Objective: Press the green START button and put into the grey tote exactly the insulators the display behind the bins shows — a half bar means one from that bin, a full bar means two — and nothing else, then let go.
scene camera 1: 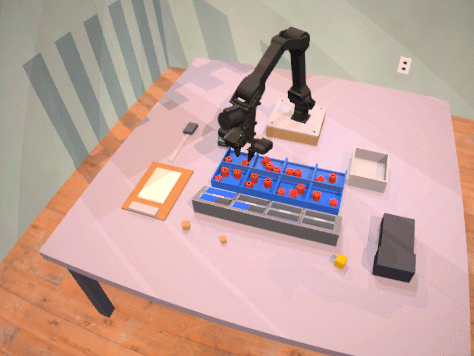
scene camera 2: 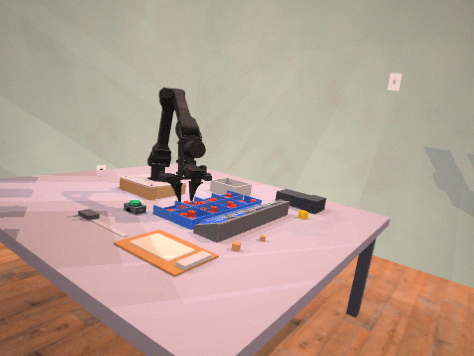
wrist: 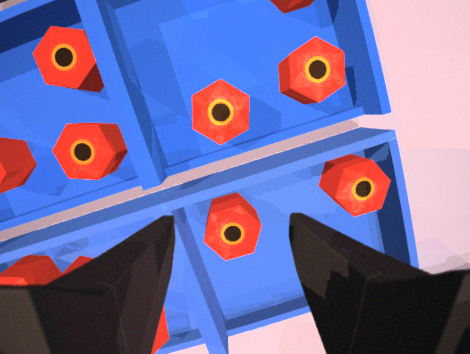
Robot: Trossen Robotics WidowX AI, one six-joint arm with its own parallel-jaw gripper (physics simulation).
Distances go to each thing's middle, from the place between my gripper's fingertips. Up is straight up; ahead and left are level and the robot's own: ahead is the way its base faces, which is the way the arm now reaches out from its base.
My gripper is now 40 cm to the right of the grey tote (scene camera 1: 369,169), 19 cm past it and 3 cm above it. Round my hand: dark box (scene camera 1: 395,259): 57 cm to the left, 10 cm ahead, 3 cm below.
